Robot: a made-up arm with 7 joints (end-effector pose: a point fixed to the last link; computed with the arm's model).
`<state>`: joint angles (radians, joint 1 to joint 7).
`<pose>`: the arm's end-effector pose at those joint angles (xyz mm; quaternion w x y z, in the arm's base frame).
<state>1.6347 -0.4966 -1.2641 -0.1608 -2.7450 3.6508 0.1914</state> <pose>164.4 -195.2 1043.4 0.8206 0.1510 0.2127 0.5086</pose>
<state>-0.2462 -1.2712 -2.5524 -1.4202 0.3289 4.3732 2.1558</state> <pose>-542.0 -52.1 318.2 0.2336 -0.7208 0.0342 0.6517</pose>
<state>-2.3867 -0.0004 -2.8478 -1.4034 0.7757 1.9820 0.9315</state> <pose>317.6 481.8 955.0 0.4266 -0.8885 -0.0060 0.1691</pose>
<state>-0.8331 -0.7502 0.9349 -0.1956 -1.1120 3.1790 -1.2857</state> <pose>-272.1 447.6 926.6 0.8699 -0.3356 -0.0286 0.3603</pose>
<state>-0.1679 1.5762 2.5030 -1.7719 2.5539 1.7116 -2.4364</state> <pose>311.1 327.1 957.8 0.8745 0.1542 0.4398 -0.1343</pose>
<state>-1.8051 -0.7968 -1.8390 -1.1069 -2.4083 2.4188 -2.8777</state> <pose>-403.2 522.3 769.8 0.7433 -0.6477 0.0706 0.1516</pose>
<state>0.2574 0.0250 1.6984 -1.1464 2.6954 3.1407 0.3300</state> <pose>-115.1 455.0 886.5 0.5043 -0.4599 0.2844 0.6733</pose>
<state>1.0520 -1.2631 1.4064 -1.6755 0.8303 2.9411 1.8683</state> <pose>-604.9 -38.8 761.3 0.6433 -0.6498 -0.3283 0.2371</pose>
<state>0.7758 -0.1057 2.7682 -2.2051 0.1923 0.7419 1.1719</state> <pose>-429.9 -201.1 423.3 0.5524 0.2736 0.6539 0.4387</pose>
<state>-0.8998 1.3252 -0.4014 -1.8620 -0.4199 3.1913 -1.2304</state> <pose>172.0 -469.6 73.8 0.0539 0.9314 0.3145 -0.1753</pose>
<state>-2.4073 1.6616 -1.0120 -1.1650 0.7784 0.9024 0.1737</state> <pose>-632.7 2.1 96.8 0.5761 0.2442 0.7393 0.2489</pose>
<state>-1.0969 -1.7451 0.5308 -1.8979 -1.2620 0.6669 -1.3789</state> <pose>54.2 336.4 959.3 0.4523 0.7325 -0.4057 -0.3070</pose>
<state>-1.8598 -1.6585 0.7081 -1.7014 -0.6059 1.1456 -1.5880</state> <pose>440.0 182.2 923.5 0.4738 0.6796 -0.1776 -0.5311</pose>
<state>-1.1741 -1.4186 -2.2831 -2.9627 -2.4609 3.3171 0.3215</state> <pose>-128.6 -127.9 417.2 0.3678 0.5662 -0.4765 0.5631</pose>
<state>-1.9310 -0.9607 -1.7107 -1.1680 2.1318 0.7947 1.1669</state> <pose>-293.2 623.1 812.9 0.1864 -0.2249 0.3708 -0.8816</pose>
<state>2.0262 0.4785 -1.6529 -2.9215 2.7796 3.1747 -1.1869</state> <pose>175.2 -18.9 412.7 0.0409 0.8026 -0.5343 0.2620</pose>
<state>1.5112 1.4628 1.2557 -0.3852 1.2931 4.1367 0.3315</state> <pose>-52.9 593.1 436.7 0.3750 -0.7025 0.5954 0.1061</pose>
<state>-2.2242 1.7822 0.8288 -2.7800 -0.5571 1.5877 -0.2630</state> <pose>340.9 4.3 266.4 0.7605 -0.5742 -0.2596 0.1570</pose>
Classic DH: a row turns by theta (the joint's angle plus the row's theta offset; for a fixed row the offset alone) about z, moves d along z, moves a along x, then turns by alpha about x. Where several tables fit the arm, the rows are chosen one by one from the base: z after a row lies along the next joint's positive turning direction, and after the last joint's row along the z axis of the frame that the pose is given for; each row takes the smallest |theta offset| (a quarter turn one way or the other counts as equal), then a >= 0, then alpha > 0; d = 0 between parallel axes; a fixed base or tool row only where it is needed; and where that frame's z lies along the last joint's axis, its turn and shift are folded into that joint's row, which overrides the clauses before.
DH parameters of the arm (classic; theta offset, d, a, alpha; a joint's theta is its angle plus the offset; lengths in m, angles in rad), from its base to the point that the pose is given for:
joint 1: 0 0.471 0 -1.5708
joint 2: 0 0 0 1.5708
joint 3: 0 0.284 0.103 1.5708
joint 4: 0 0 -0.083 -1.5708
joint 5: 0 0.385 0 1.5708
joint 6: 0 0 0.125 1.5708
joint 7: 0 0 0 0

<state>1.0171 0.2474 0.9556 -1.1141 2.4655 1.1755 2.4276</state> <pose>-148.2 568.2 1000.7 0.5170 0.3101 0.2615 -0.7538</pose>
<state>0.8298 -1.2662 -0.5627 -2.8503 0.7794 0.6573 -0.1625</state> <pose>203.3 113.7 659.9 0.4437 -0.5366 -0.5172 0.4977</pose>
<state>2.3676 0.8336 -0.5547 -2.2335 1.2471 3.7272 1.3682</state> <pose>-29.4 458.0 364.8 0.4268 -0.8333 0.2644 -0.2313</pose>
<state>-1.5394 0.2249 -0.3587 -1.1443 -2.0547 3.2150 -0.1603</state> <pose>-32.4 -539.0 822.2 0.6769 0.6227 0.1583 -0.3591</pose>
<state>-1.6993 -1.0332 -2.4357 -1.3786 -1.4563 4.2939 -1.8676</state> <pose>-202.5 513.8 485.7 0.2049 0.5290 -0.2122 -0.7957</pose>
